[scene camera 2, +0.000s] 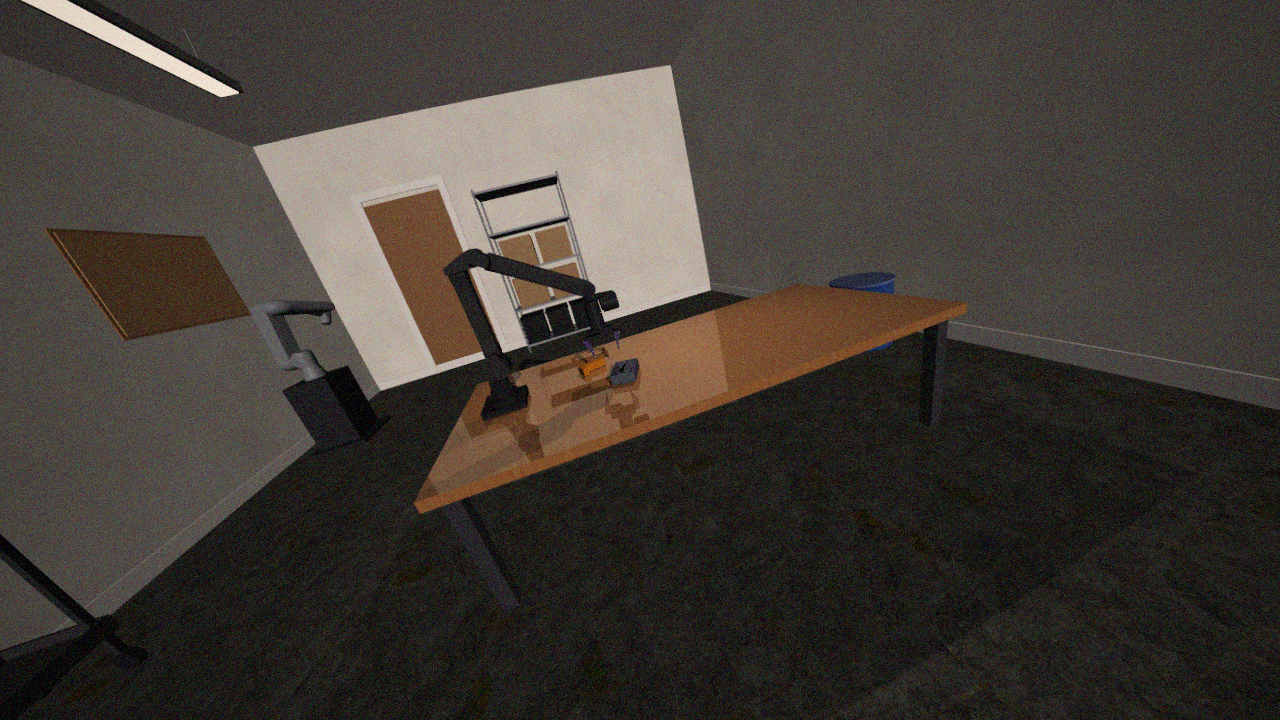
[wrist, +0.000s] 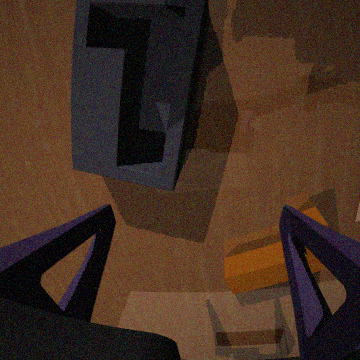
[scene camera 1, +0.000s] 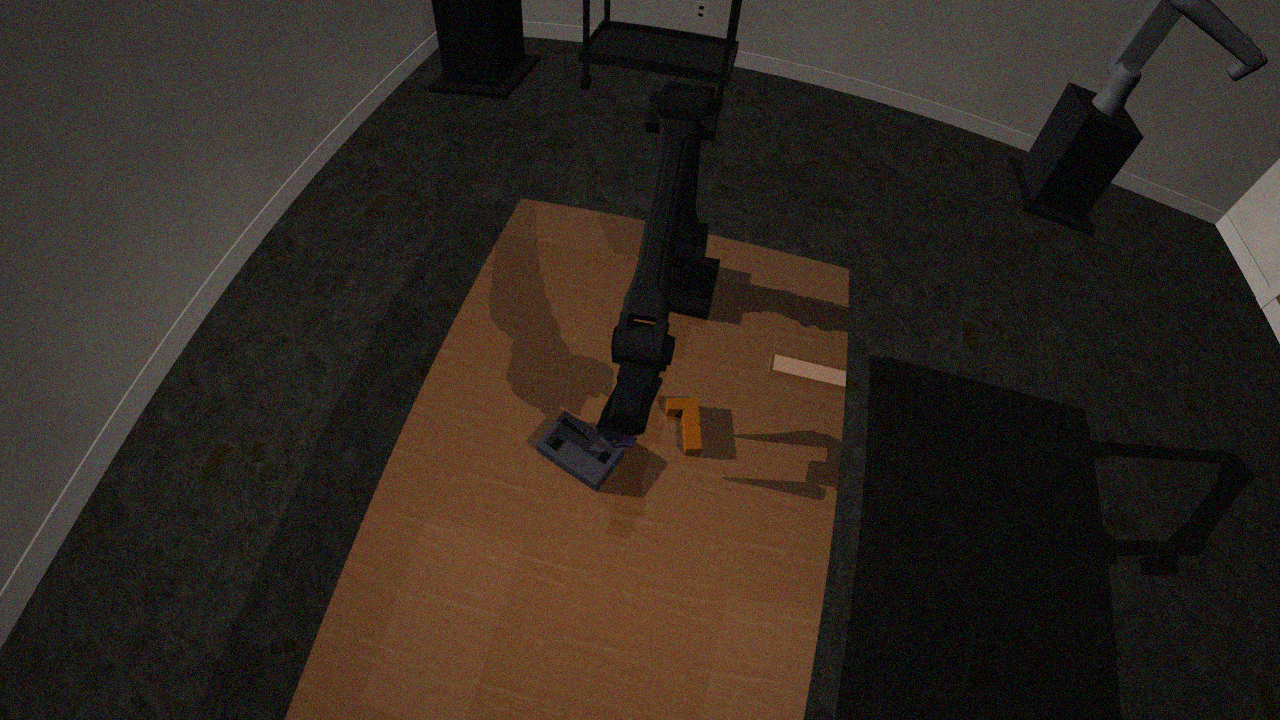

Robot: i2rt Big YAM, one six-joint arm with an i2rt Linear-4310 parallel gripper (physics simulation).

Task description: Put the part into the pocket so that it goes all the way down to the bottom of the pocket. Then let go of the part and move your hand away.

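Observation:
The orange L-shaped part lies on the table, outside the pocket. In the wrist view the right finger covers some of it. The dark blue-grey block with the pocket stands beside it, apart from it; in the wrist view it is at the upper left and its pocket shows no part inside. My gripper is wide open and empty, above the table near both. In scene camera 1 the arm hides most of the gripper.
A pale flat strip lies at the edge of the wooden table. My arm's base stands at one end of the table. A second grey arm stands on a dark pedestal away from the table. Shadows fall across the block and part.

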